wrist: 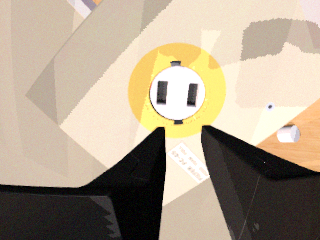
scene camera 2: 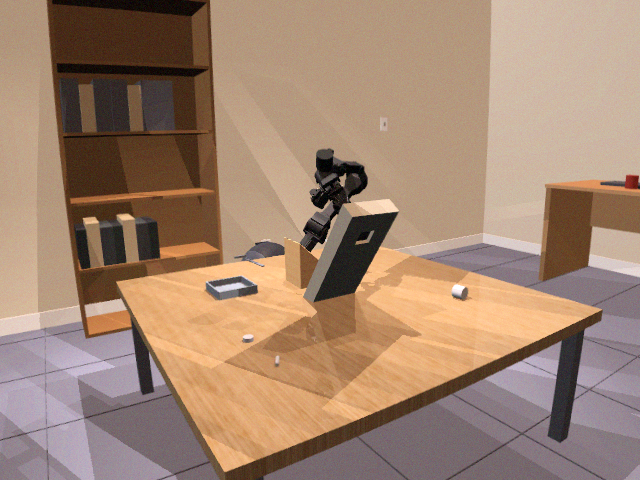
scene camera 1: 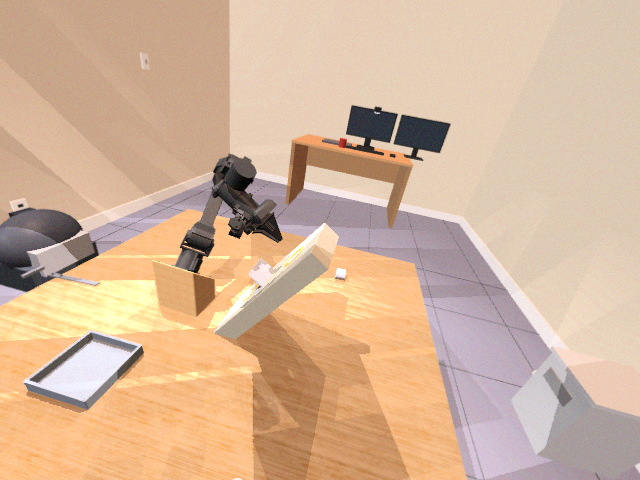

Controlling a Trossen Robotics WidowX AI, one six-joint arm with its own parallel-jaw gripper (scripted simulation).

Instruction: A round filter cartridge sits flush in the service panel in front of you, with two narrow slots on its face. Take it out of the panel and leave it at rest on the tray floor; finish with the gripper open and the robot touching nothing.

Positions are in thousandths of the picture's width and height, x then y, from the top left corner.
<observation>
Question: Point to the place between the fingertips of my gripper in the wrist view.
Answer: At 573, 556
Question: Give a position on a grey tray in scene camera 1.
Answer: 124, 782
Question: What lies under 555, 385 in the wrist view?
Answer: A round white filter cartridge.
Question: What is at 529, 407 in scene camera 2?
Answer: My gripper.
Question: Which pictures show my gripper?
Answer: The wrist view, scene camera 2 and scene camera 1: all of them.
</observation>
